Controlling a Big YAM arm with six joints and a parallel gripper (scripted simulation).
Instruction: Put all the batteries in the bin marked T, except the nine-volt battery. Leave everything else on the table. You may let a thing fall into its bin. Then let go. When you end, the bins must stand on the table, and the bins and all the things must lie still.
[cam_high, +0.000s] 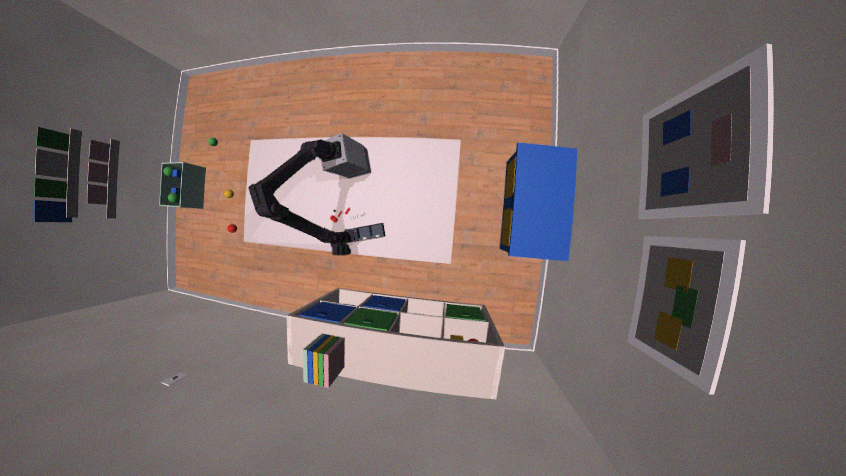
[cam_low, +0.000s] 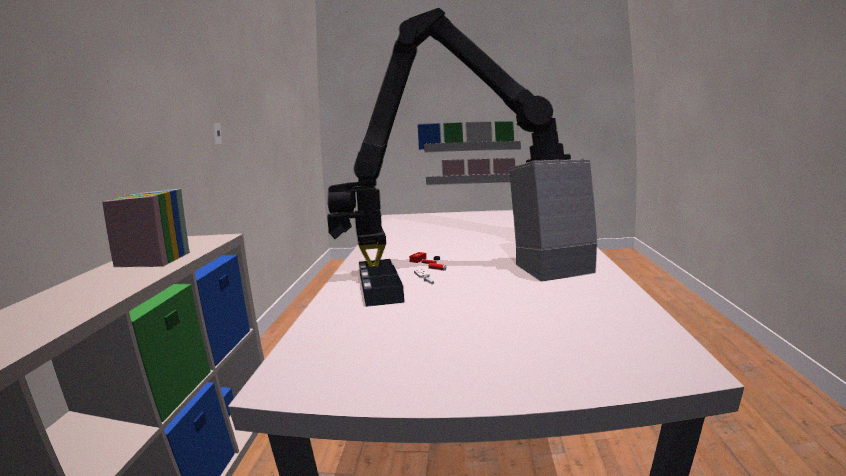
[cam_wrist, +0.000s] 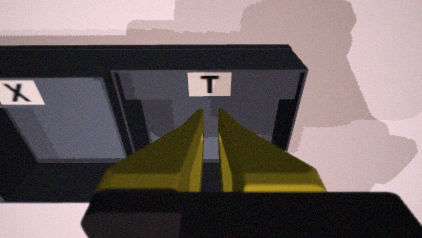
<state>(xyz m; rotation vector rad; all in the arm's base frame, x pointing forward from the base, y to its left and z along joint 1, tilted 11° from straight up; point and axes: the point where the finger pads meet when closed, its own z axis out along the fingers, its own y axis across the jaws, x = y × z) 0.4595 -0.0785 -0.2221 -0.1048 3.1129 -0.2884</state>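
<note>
The three-compartment bin is 10 mm behind my hand, 80 mm to the left of it and 10 mm below it. The rest, counted from my hand: red nine-volt battery 130 mm behind, 130 mm to the right, 20 mm below; then grey bolt 130 mm behind, 80 mm to the left, 20 mm below; then white domino 120 mm behind, 10 mm to the left, 20 mm below.
</note>
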